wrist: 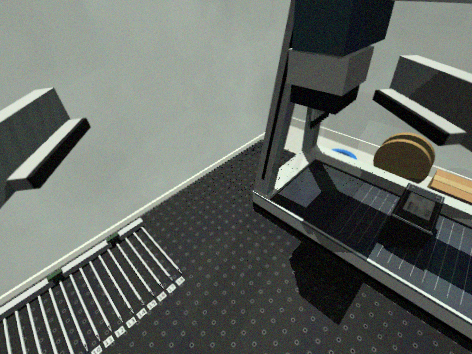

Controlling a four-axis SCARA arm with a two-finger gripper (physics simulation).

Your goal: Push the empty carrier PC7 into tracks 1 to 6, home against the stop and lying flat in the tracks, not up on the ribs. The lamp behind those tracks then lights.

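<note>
My gripper (232,89) is open, with its two fingers wide apart at the left and right of the wrist view and nothing between them. A row of thin white track ribs (161,250) lies on the dark floor at the lower left. Small number labels stand at the near ends; those that can be made out run from about 10 to the high teens. A white stop bar (85,259) with small dark green pieces (112,238) runs along the far ends. Tracks 1 to 6 and carrier PC7 cannot be made out in this view.
A framed station with a pale front rail (285,214) stands at the right. A dark square block (419,207) sits on its bed, and a dark and grey head (325,70) hangs above. Brown discs (404,159) and a wooden piece (455,186) are behind. A wall rises at left.
</note>
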